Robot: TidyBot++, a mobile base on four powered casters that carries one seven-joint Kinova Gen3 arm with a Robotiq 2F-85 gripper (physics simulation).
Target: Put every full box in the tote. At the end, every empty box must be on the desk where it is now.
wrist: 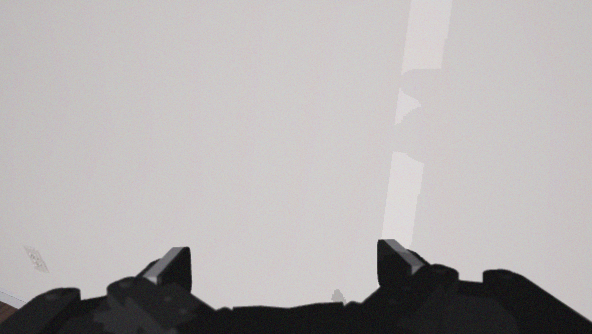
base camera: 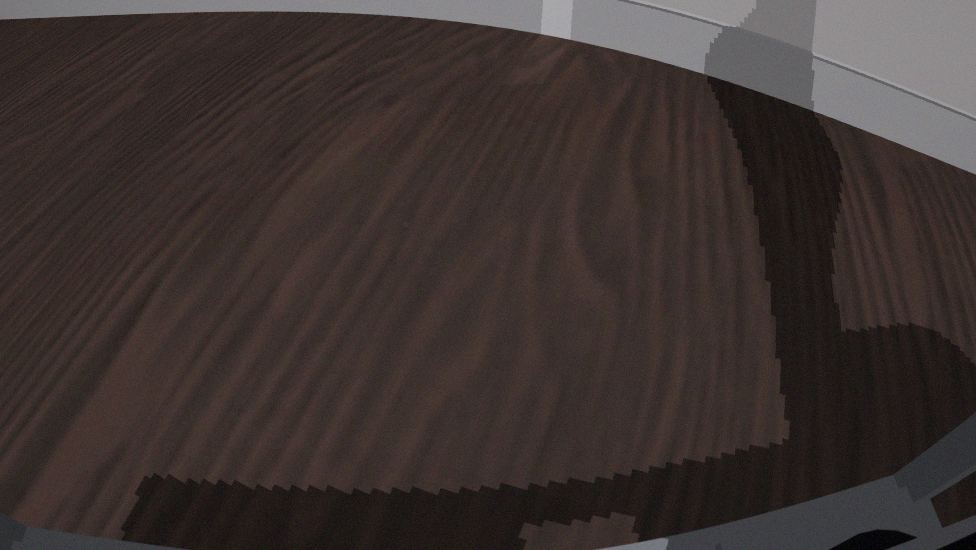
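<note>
My gripper is open, its two black fingertips wide apart at the bottom of the wrist view, with pale wall showing between them. The boxes, the tote and the desk do not show in either view.
A dark wood floor fills most of the base camera view, with the arm's shadow across its right side and bottom. A pale wall with a grey baseboard stands behind. Part of the robot's base shows at the lower right.
</note>
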